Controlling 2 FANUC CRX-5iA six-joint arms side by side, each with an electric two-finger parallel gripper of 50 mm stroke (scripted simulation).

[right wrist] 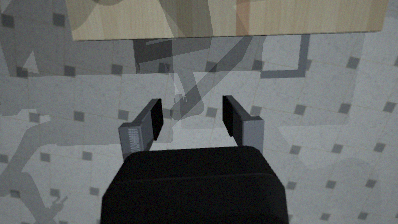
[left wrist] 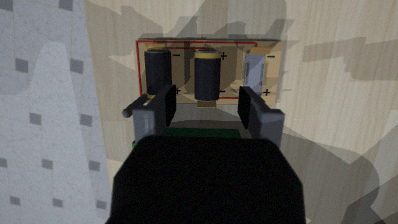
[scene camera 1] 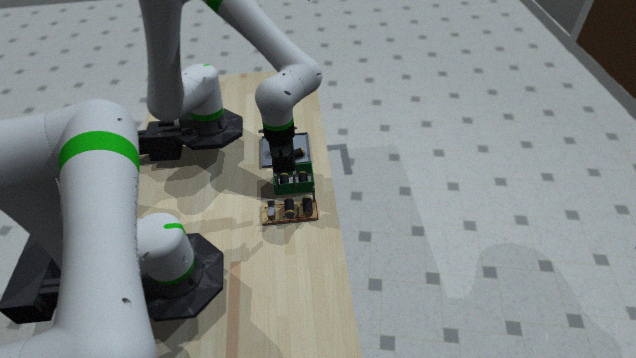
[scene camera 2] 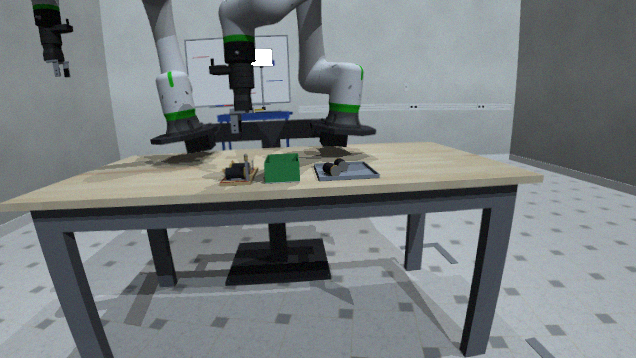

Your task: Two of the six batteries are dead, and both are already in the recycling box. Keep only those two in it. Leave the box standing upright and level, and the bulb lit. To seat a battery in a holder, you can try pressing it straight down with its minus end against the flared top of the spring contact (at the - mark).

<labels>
my right gripper: right wrist; scene camera 2; not seen in the left wrist view (out of frame); not seen in scene camera 1 (out of frame)
green recycling box: left wrist; scene camera 1; scene camera 2 287,170; not seen in the right wrist view (out of frame)
same spot on green recycling box: [left wrist: 169,131] = [scene camera 1: 303,190]
same spot on my right gripper: [right wrist: 135,136] = [scene camera 2: 67,61]
</labels>
